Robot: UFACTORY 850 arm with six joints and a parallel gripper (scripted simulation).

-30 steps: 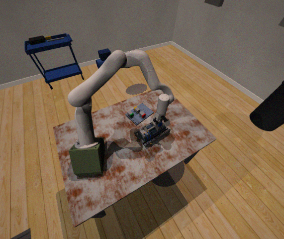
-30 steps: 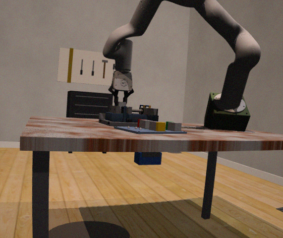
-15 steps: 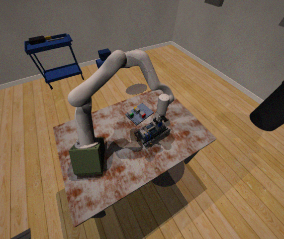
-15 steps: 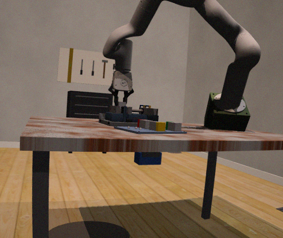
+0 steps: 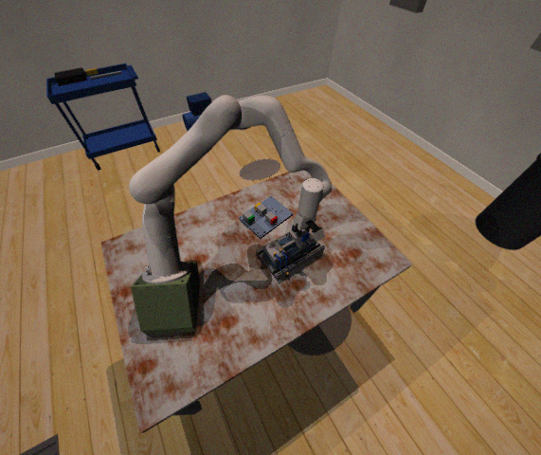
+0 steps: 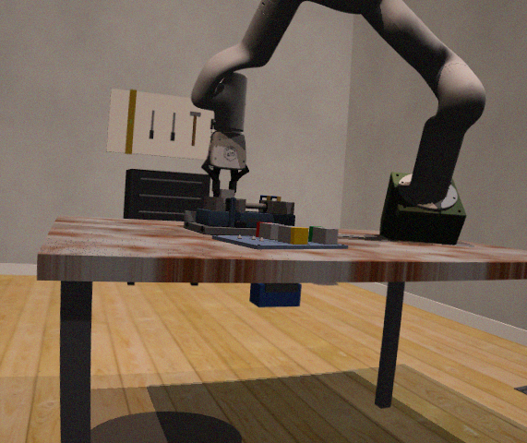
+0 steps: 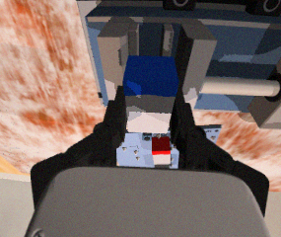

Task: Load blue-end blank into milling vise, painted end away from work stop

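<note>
Now: the blue-ended blank 2 cm below my hand. Round my hand: pale rod: 9 cm behind, 2 cm to the right, 5 cm below; milling vise: 7 cm behind, 1 cm to the right, 8 cm below; red-ended blank: 8 cm behind, 21 cm to the left, 10 cm below.
</note>
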